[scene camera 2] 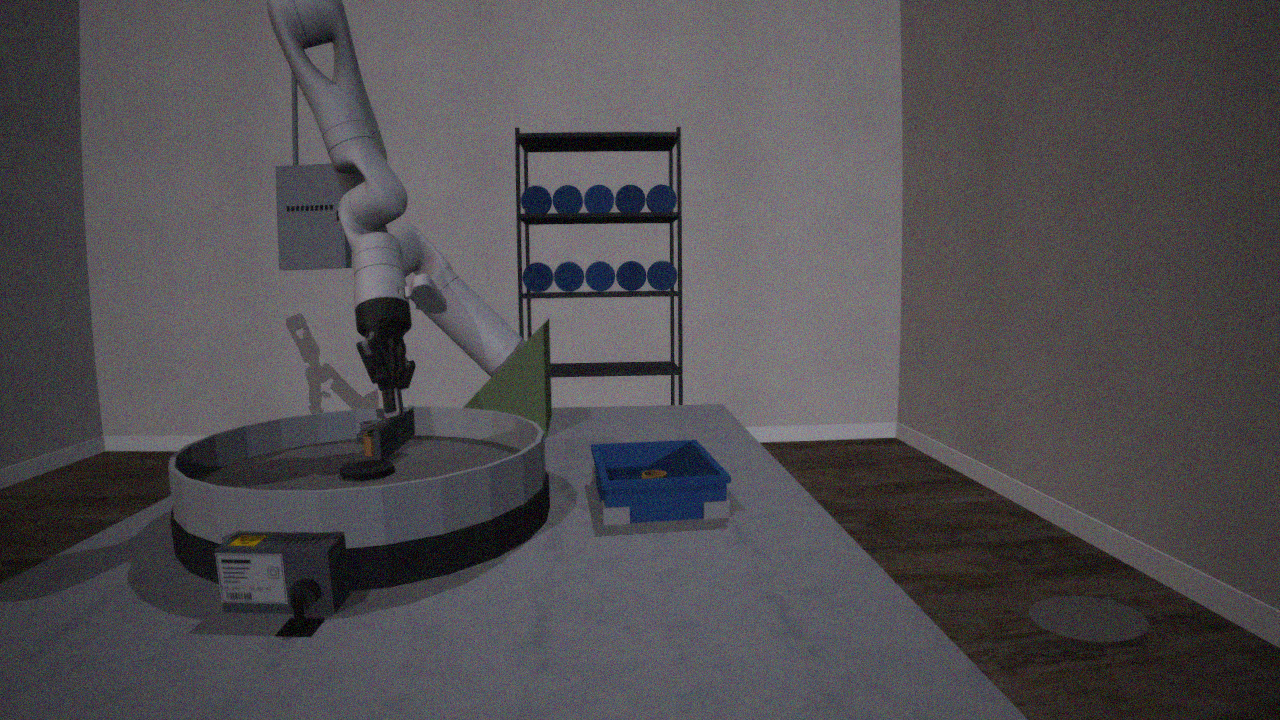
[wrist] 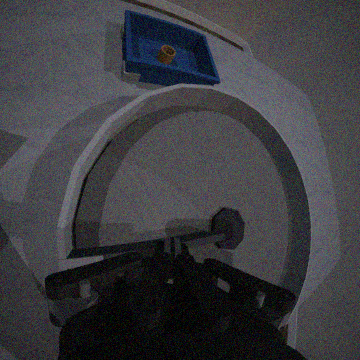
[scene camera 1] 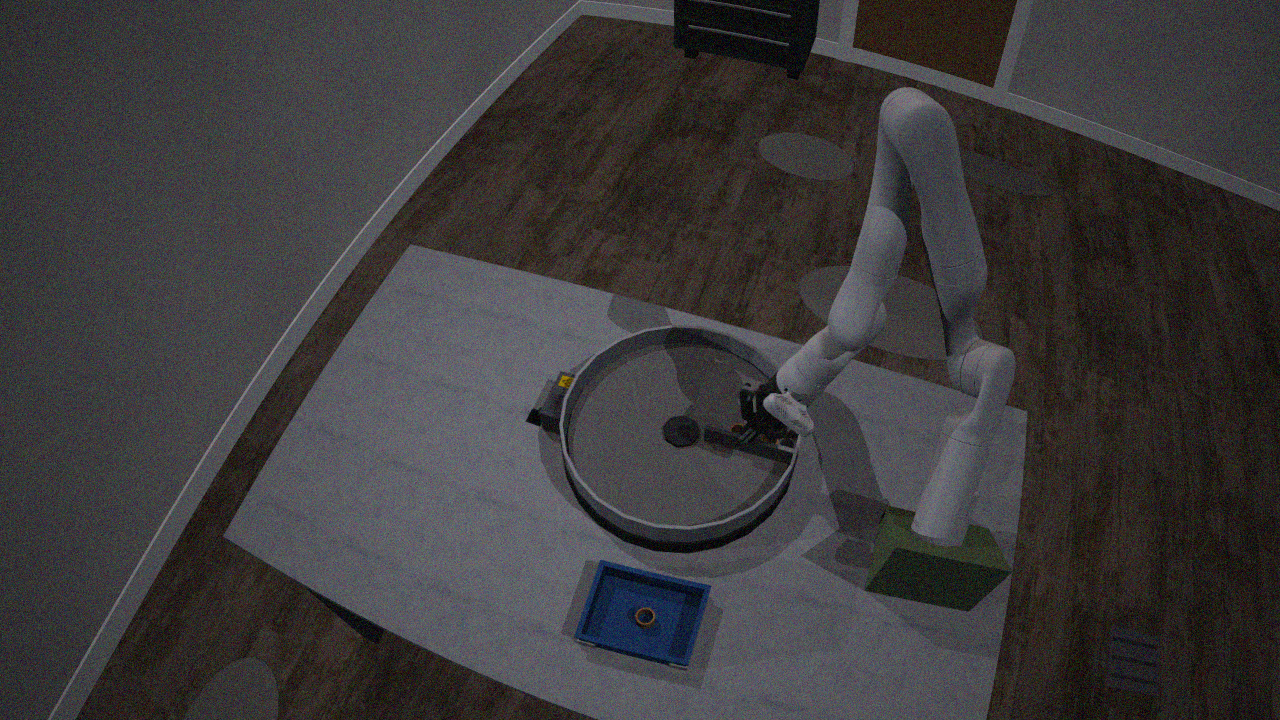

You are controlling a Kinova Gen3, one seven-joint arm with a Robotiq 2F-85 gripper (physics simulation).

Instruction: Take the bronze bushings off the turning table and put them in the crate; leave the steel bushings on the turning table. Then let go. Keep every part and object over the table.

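Frame: origin at the arm's base, x ahead, y left, z up, level; metres.
Where they show: gripper, fingertip midpoint: (scene camera 2: 394,417) (wrist: 170,245) (scene camera 1: 743,437); arm's base, link origin: (scene camera 2: 509,359) (scene camera 1: 934,535).
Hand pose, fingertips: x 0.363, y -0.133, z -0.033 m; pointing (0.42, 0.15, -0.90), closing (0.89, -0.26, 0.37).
Note:
Each offset is from my fingertips to the top centre of the thing. "spot": to the spot under its first point.
My gripper (scene camera 1: 746,435) (scene camera 2: 392,410) (wrist: 170,245) is shut with nothing between its fingers, low over the turning table (scene camera 1: 644,488) (scene camera 2: 358,507) (wrist: 200,165), at its dark radial bar {spot: dx -0.014, dy +0.002, dz -0.022 m} (scene camera 2: 399,431) (wrist: 120,245). A bronze bushing {dx +0.013, dy -0.024, dz -0.020 m} (scene camera 1: 737,428) (scene camera 2: 367,442) stands on the turning table beside the bar, close to the fingertips. More bushings near the rim are mostly hidden by the gripper, their metal unclear; the wrist view hides the bushings behind the bar. One bronze bushing {dx +0.079, dy +0.337, dz -0.068 m} (scene camera 1: 637,616) (scene camera 2: 654,472) (wrist: 165,56) stands inside the blue crate {dx +0.082, dy +0.337, dz -0.048 m} (scene camera 1: 673,626) (scene camera 2: 666,508) (wrist: 170,76).
The turning table has a raised grey rim and a dark centre hub {dx +0.112, dy -0.011, dz -0.037 m} (scene camera 1: 681,430) (scene camera 2: 366,470) (wrist: 228,228). A grey box {spot: dx +0.356, dy -0.007, dz -0.040 m} (scene camera 1: 550,402) (scene camera 2: 315,564) with a yellow label sits against its outside. The arm's green base block (scene camera 1: 939,574) (scene camera 2: 526,380) stands near a table edge.

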